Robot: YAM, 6 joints.
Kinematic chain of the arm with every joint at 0, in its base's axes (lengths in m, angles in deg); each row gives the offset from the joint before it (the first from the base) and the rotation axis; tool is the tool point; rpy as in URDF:
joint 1: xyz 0 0 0.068 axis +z
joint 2: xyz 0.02 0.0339 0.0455 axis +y
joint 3: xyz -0.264 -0.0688 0 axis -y
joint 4: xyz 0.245 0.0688 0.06 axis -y
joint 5: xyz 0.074 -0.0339 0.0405 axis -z
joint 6: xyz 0.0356 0 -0.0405 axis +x
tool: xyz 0 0 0 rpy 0 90 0
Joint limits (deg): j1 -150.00..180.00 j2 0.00..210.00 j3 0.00..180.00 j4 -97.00..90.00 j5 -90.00..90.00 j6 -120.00..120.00
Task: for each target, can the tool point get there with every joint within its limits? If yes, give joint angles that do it. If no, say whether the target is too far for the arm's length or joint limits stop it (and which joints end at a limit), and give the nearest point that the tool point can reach.
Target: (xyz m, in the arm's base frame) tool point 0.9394 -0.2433 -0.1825
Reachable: no: too far | nearest point 0.5978 -0.1548 -0.0726 | short by 0.370 m
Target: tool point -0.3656 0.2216 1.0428
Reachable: no: too far | nearest point -0.2320 0.1406 0.6867 | short by 0.389 m
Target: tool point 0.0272 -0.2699 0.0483
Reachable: yes | joints -89.31 109.77 32.38 16.53 -42.22 56.20
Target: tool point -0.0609 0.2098 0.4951
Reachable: yes | joints 114.00 67.55 89.74 -28.60 56.51 54.38
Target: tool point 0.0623 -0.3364 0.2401
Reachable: yes | joints -77.54 97.89 76.52 -49.27 19.32 -64.72
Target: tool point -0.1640 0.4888 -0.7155
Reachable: no: too far | nearest point -0.1203 0.3584 -0.3564 | short by 0.385 m
